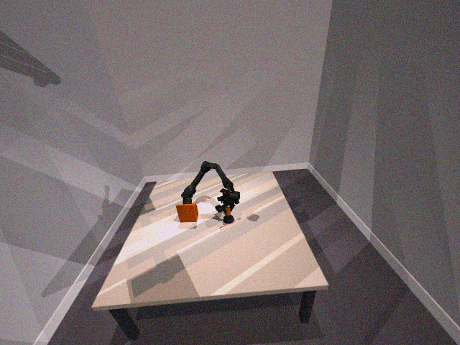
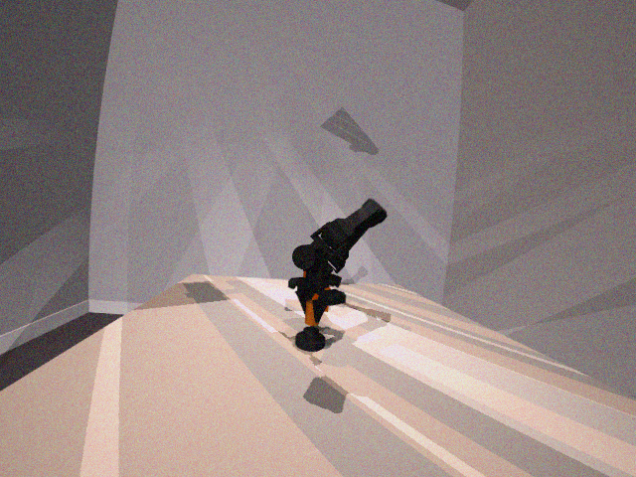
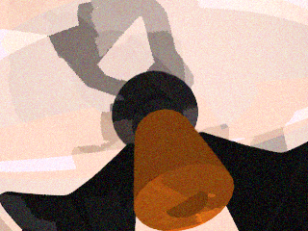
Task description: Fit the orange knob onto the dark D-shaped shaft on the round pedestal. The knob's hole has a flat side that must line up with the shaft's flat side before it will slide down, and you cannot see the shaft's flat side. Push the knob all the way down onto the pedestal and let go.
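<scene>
Now: gripper tip 2 cm below the orange knob. Round my gripper tip: pedestal: 4 cm below.
</scene>
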